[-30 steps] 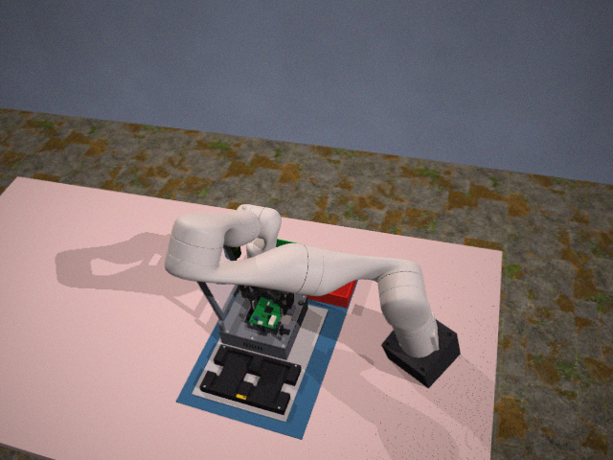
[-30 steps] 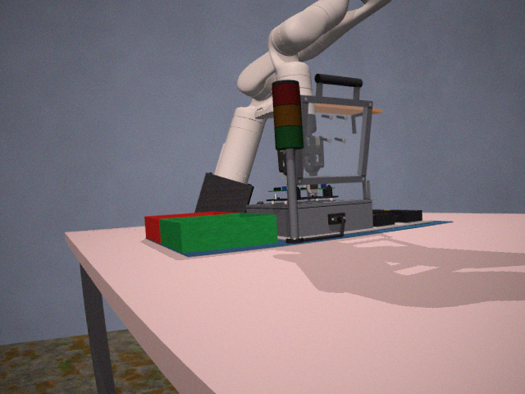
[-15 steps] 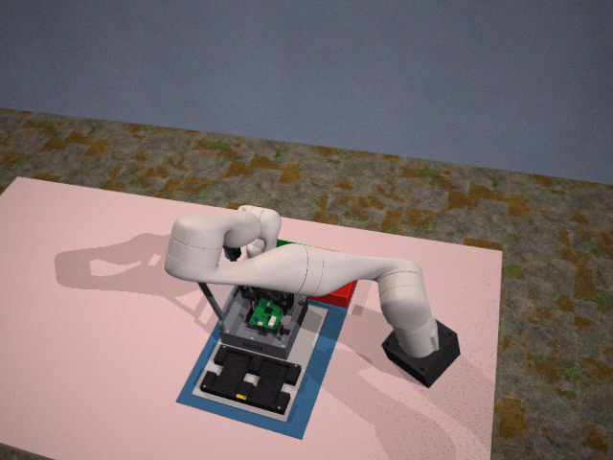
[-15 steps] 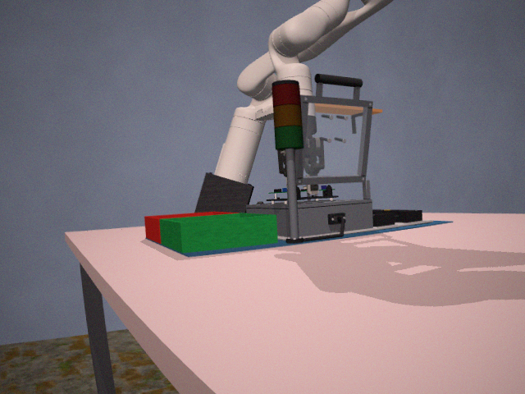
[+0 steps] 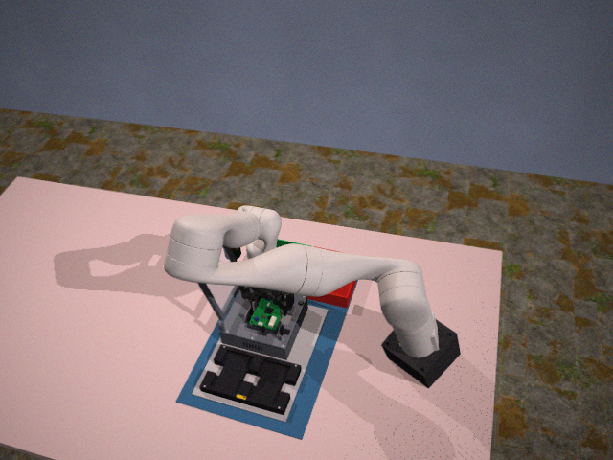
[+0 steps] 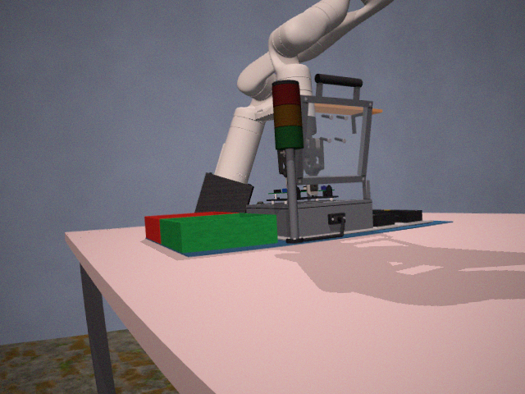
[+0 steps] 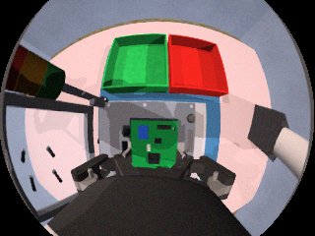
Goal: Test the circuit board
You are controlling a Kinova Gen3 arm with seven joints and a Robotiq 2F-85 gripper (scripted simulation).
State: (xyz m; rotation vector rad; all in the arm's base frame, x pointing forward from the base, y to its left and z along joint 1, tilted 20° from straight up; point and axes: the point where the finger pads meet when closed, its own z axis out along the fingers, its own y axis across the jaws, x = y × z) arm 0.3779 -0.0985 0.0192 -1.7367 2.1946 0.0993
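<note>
The green circuit board lies right at my hand. The rest, counted from my hand: tester lid 12 cm ahead, 10 cm above, 3 cm to the right; green bin 21 cm to the right, 7 cm below; red bin 17 cm to the right, 14 cm behind, 7 cm below.
</note>
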